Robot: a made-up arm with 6 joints.
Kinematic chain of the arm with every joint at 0, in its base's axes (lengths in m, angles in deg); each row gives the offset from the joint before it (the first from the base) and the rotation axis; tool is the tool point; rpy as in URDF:
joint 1: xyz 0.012 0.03 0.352 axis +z
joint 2: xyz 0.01 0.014 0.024 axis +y
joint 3: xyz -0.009 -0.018 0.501 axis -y
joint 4: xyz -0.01 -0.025 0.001 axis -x
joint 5: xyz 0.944 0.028 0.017 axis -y
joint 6: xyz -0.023 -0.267 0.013 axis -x
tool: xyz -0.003 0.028 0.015 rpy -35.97 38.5 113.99
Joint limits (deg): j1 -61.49..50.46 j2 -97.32..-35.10 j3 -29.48..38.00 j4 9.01..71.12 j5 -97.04..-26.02 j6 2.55..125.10
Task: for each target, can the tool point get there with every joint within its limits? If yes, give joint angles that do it. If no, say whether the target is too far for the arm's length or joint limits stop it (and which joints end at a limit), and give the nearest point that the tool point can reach.
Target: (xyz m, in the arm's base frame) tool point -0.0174 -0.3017 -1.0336
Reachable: no: joint limits stop it (at a limit: joint 1, joint 2, joint 3, joint 4, joint 5) | nearest point 0.0762 -0.6271 0.9183 | short by 1.981 m
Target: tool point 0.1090 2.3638 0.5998
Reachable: no: too far | nearest point -0.6539 1.1580 0.8118 | short by 1.443 m
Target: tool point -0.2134 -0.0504 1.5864
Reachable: yes | joints -43.09 -50.98 15.40 18.86 -88.90 46.21
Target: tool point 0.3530 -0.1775 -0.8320
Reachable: no: joint limits stop it (at a limit: joint 2, joint 3, joint 4, joint 5) | nearest point 0.5758 -0.3131 0.9183 | short by 1.770 m
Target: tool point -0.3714 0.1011 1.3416
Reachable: yes | joints -40.79 -86.69 -13.75 25.99 -91.03 24.95
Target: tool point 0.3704 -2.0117 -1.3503
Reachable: no: too far | nearest point -0.6428 -1.0599 0.8062 | short by 2.566 m
